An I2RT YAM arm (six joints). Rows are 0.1 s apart.
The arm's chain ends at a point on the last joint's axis. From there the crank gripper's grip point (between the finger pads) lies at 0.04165 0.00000 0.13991 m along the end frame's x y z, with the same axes.
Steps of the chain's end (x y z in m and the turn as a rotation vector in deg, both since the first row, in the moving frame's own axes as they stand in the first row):
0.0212 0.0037 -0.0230 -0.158 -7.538 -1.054
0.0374 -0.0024 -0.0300 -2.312 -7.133 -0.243
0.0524 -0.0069 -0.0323 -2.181 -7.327 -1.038
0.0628 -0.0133 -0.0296 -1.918 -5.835 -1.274
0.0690 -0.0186 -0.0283 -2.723 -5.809 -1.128
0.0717 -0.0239 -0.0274 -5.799 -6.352 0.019
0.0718 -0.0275 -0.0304 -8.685 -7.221 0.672
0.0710 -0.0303 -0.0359 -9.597 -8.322 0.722
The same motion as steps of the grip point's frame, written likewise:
0.0025 0.0035 -0.0187 -0.158 -7.538 -1.054
0.0197 0.0032 -0.0260 -2.312 -7.133 -0.243
0.0343 -0.0021 -0.0282 -2.181 -7.327 -1.038
0.0484 -0.0093 -0.0262 -1.918 -5.835 -1.274
0.0547 -0.0125 -0.0249 -2.723 -5.809 -1.128
0.0560 -0.0095 -0.0244 -5.799 -6.352 0.019
0.0538 -0.0057 -0.0279 -8.685 -7.221 0.672
0.0503 -0.0062 -0.0334 -9.597 -8.322 0.722

